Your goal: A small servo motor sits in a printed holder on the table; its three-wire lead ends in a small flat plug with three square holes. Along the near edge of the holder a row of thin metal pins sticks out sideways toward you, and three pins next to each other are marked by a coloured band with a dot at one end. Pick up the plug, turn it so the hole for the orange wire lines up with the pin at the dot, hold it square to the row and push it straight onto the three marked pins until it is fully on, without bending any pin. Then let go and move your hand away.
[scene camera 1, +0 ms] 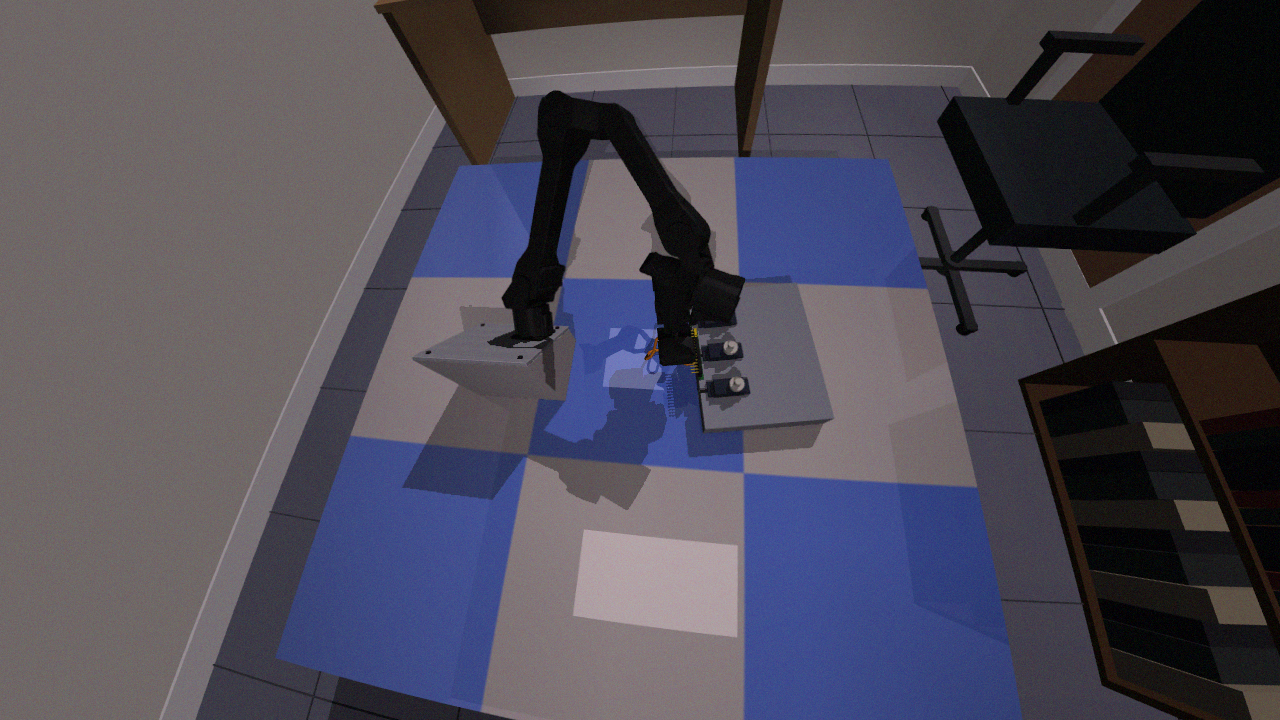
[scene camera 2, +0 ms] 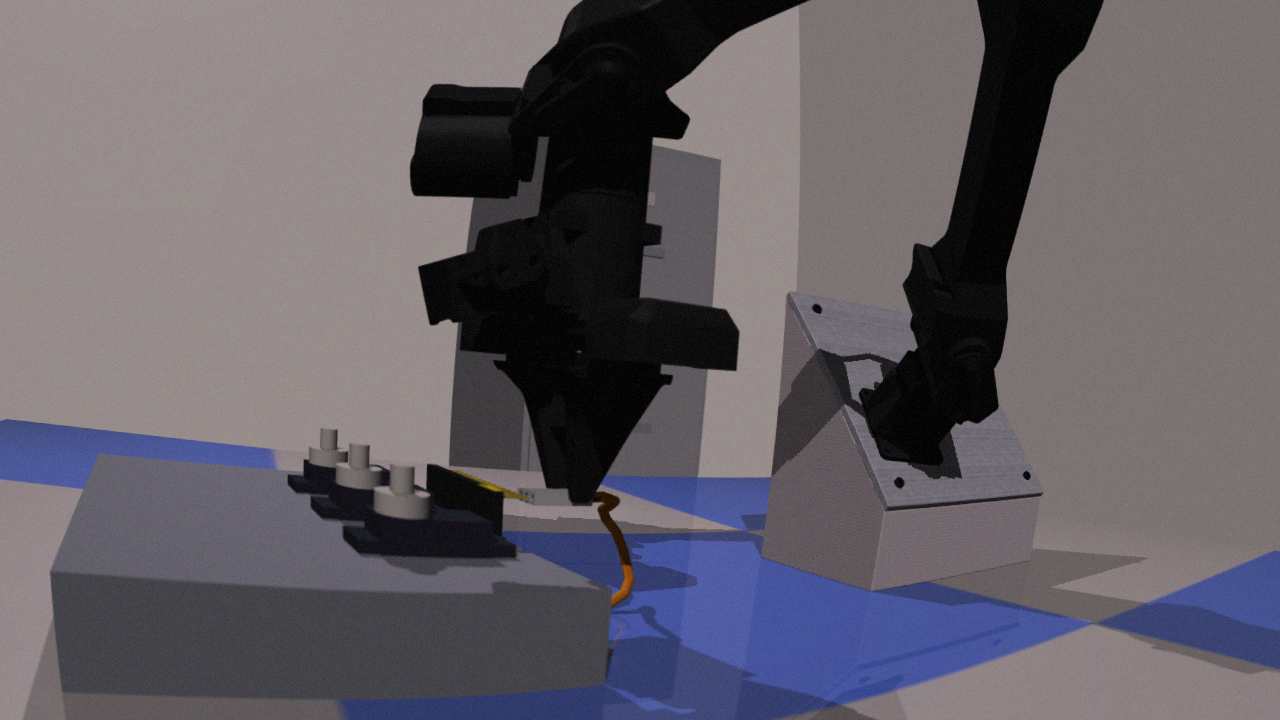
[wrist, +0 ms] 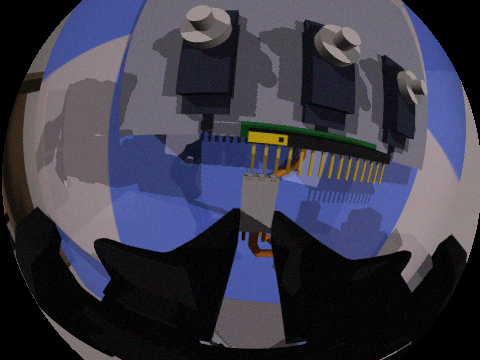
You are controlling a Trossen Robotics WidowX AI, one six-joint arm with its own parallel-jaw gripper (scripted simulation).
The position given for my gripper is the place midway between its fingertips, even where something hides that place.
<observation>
I see my gripper [scene camera 2: 568, 499] and a grey printed holder [scene camera 1: 780, 361].
My gripper also shows in scene camera 1 [scene camera 1: 672, 335] and in the wrist view [wrist: 256, 216].
</observation>
